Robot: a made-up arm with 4 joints.
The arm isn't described. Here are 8 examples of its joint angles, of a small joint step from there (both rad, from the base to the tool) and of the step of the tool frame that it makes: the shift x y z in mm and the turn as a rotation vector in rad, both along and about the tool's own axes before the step.
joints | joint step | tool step
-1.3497 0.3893 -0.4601 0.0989 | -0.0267 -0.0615 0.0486 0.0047 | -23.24 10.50 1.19 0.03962 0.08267 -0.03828
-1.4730 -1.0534 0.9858 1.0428 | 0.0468 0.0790 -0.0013 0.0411 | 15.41 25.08 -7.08 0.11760 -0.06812 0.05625
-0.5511 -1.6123 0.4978 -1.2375 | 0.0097 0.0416 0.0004 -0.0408 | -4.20 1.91 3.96 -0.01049 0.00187 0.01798
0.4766 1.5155 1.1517 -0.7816 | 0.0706 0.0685 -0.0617 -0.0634 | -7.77 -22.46 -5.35 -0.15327 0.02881 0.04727
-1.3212 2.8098 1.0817 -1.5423 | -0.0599 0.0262 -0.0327 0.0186 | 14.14 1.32 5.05 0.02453 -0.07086 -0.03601
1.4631 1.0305 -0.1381 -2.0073 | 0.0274 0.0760 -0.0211 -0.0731 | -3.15 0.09 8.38 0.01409 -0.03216 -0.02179
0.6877 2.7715 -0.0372 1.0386 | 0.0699 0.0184 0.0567 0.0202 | 16.61 27.94 -5.59 0.09581 -0.07392 -0.04522
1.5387 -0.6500 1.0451 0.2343 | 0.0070 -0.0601 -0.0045 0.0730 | 11.87 -7.81 -0.72 -0.00951 -0.07381 -0.00407
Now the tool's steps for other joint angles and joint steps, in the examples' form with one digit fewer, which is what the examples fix.
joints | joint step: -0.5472 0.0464 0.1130 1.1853 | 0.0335 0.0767 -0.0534 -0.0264
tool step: 13.0 -5.5 -6.6 0.0209 -0.0246 0.0971
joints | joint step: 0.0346 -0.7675 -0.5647 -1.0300 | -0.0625 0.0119 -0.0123 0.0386
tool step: -2.8 -1.4 -6.2 -0.0201 -0.0256 0.0597
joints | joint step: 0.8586 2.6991 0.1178 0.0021 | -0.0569 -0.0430 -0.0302 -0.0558
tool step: -8.8 -26.4 -0.6 -0.1114 0.0560 -0.0758
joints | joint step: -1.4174 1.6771 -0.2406 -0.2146 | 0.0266 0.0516 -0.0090 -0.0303
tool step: 10.1 4.3 3.8 0.0029 -0.0334 0.0271
